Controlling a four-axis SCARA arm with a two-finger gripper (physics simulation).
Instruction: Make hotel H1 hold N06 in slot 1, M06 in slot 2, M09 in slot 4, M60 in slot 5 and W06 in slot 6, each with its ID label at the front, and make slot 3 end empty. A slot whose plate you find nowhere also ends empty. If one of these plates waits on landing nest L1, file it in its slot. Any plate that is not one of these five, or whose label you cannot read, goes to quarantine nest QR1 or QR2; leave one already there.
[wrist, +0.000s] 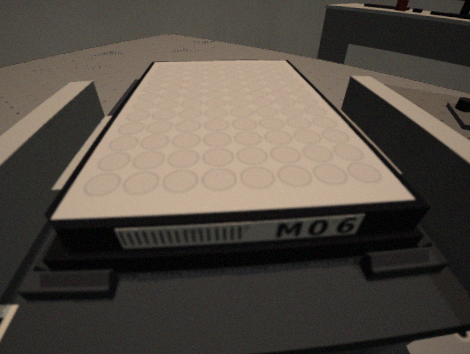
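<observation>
A plate (220, 150) with a pale top marked with rows of faint circles fills the middle of the wrist view. Its near edge carries a barcode label that reads M06 and faces the camera. My gripper (226, 100) is shut on this plate, with one finger along each long side. The plate is level, low over a dark nest (240, 305) with raised corner stops, and its near edge is just behind the two front stops. Whether it touches the nest floor is hard to tell. Hotel H1 and the other named plates cannot be identified in this view.
A grey bench-like structure (390, 37) with small dark and red parts on top stands at the back right. A small dark fixture (462, 107) is at the right edge. A speckled floor and grey walls lie behind.
</observation>
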